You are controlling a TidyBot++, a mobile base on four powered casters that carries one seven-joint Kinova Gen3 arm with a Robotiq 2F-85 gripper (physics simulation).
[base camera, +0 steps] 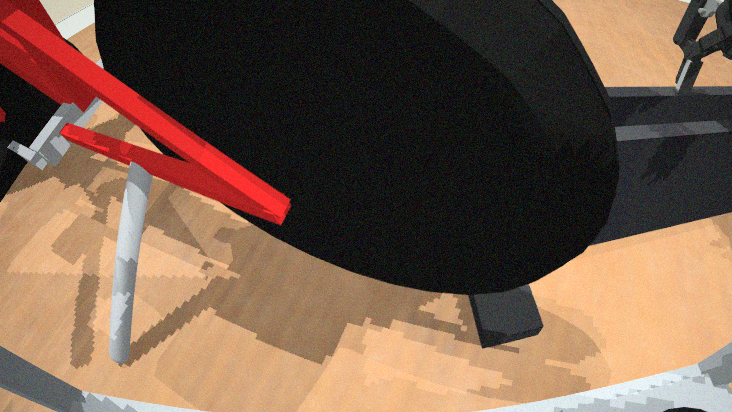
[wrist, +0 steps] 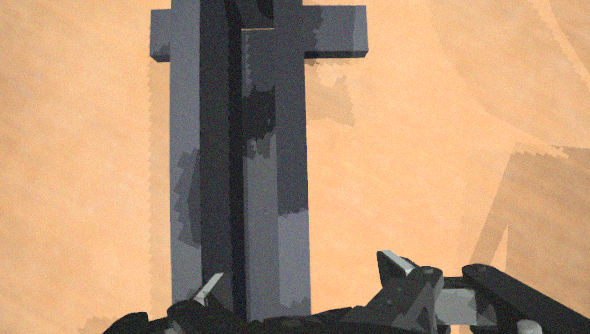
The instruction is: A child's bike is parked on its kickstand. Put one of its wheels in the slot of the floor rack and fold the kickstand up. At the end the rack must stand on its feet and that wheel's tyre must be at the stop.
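Frame: origin at the arm's base, x left, y back, z up, level; metres.
Where they show: gripper, fingertip midpoint: [base camera: 713, 115] [wrist: 304, 278].
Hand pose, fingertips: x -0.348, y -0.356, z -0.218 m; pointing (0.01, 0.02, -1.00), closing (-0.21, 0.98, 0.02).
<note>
Things, the pixels of their top centre, and the offset from my fingertips. "*": a spot on its surface instead.
- bike's black wheel, surface spot: [base camera: 358, 127] * dx +0.350, dy +0.110, dz +0.068 m
- grey kickstand, surface spot: [base camera: 128, 245] * dx +0.571, dy +0.071, dz -0.058 m
- dark floor rack, middle of its top: [wrist: 240, 265] [base camera: 683, 108] dx +0.002, dy -0.040, dz -0.019 m
- rack foot, middle of its top: [base camera: 503, 293] dx +0.232, dy +0.073, dz -0.159 m
- crossbar foot, middle of its top: [wrist: 332, 27] dx -0.246, dy +0.026, dz -0.159 m
- grey crank part, surface spot: [base camera: 53, 138] * dx +0.702, dy -0.034, dz +0.005 m
The bike's black wheel [base camera: 358, 127] fills the middle of the base view. Its red frame [base camera: 169, 127] is at the left, and the grey kickstand [base camera: 128, 245] points down to the floor. The dark floor rack [base camera: 665, 179] [wrist: 292, 175] shows partly behind the wheel, which hides its near end; whether the tyre is in the slot cannot be told. In the wrist view the slot [wrist: 215, 150] runs lengthwise between the rack's walls. My gripper [wrist: 304, 278] is open and empty. Its left fingertip appears over the slot, its right one outside the right wall. Contact cannot be told.
A rack foot [base camera: 507, 317] sticks out below the wheel. Another crossbar foot [wrist: 337, 30] shows at the top of the wrist view. A grey crank part [base camera: 53, 138] is beside the frame. The pale base edge [base camera: 640, 391] runs along the bottom of the base view.
</note>
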